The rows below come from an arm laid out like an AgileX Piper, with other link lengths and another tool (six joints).
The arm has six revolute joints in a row. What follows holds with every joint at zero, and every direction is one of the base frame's.
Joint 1 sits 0.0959 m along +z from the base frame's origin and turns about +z.
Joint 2 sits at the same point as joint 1 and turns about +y.
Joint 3 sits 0.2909 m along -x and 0.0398 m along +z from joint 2 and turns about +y.
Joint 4 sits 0.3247 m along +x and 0.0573 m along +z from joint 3 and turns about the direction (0.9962, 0, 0.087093).
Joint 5 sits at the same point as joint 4 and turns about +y.
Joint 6 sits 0.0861 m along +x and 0.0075 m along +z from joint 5 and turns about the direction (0.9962, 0, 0.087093).
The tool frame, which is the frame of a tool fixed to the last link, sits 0.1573 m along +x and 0.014 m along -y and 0.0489 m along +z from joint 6; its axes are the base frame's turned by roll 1.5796, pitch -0.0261 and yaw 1.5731 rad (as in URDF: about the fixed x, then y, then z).
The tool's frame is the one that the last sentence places.
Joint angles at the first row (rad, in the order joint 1, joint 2, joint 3, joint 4, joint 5, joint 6):
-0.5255, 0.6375, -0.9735, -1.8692, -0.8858, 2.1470
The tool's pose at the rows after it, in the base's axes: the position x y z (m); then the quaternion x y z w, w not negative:
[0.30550 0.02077 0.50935 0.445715 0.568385 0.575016 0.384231]
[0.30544 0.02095 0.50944 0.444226 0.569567 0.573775 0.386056]
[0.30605 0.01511 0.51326 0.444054 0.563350 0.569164 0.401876]
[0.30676 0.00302 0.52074 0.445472 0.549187 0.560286 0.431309]
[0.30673 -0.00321 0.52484 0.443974 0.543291 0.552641 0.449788]
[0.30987 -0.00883 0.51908 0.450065 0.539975 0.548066 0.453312]
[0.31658 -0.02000 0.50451 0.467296 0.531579 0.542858 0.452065]
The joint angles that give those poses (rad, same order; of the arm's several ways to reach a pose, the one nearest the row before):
-0.5255, 0.6374, -0.9735, -1.8692, -0.8858, 2.1307
-0.5256, 0.6375, -0.9735, -1.8691, -0.8859, 2.1249
-0.5255, 0.6375, -0.9735, -1.8692, -0.8560, 2.1060
-0.5254, 0.6375, -0.9735, -1.8692, -0.7960, 2.0745
-0.5255, 0.6375, -0.9735, -1.8692, -0.7638, 2.0480
-0.5255, 0.6375, -0.9568, -1.8691, -0.7451, 2.0368
-0.5255, 0.6375, -0.9194, -1.8691, -0.7122, 2.0329

